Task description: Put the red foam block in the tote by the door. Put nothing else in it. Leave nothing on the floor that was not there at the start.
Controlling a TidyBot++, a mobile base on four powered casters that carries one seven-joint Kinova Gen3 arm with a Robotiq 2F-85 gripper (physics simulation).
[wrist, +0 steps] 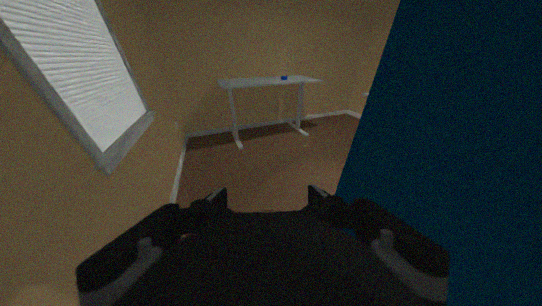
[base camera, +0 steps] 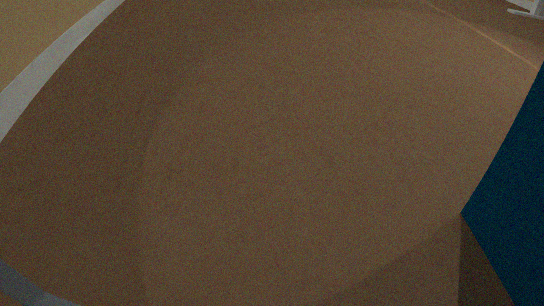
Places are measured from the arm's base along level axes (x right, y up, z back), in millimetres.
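Pixels of known places: gripper, fingertip midpoint: [wrist: 267,195].
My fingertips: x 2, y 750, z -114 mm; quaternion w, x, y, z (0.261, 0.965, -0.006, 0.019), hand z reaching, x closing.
Observation:
Behind a point stands the place of what it marks.
My gripper [wrist: 267,195] {x 2, y 750, z -114 mm} is open, with its two fingertips wide apart and no object between them in the wrist view. The red foam block does not show in either view. The tote and the door do not show either.
A tall dark blue block-like body [base camera: 517,175] {x 277, y -267, z -329 mm} [wrist: 440,125] {x 308, y 771, z -226 mm} stands close on the right. A white table [wrist: 255,82] {x -60, y 553, z -2317 mm} with a small blue object [wrist: 284,78] {x 383, y 575, z -2505 mm} on top stands by the far wall. A window [wrist: 75,65] {x -894, y 842, z -904 mm} is in the left wall, which has a white baseboard [base camera: 47,62] {x -861, y -346, z -820 mm} [wrist: 178,175] {x -1043, y -342, z -1433 mm}.

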